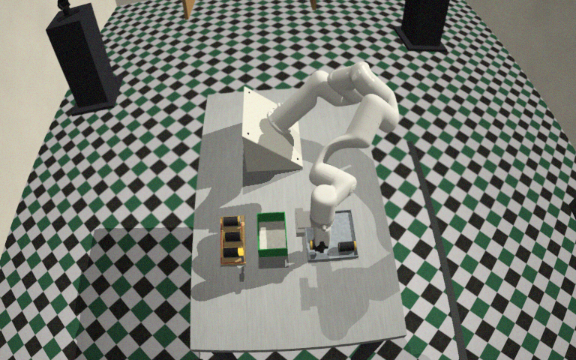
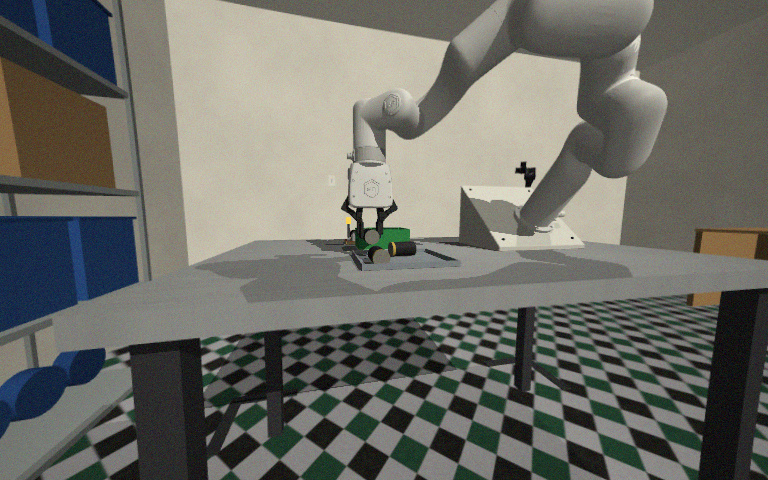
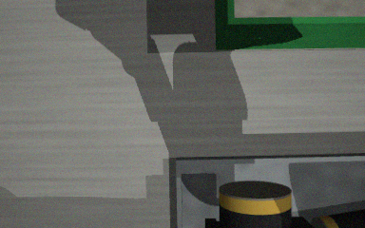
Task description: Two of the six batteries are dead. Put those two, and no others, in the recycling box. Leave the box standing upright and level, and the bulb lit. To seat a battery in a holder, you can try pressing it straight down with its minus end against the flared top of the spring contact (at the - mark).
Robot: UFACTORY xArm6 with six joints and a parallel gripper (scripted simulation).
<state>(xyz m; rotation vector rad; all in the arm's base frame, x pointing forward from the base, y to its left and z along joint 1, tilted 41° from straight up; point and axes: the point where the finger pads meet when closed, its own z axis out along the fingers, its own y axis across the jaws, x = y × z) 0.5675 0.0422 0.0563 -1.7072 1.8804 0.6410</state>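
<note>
Right now the green recycling box is 150 mm to the right of my hand, 70 mm behind it and 50 mm below it. Also, from my hand: grey tray 60 mm to the left, 60 mm below, 60 mm behind.
</note>
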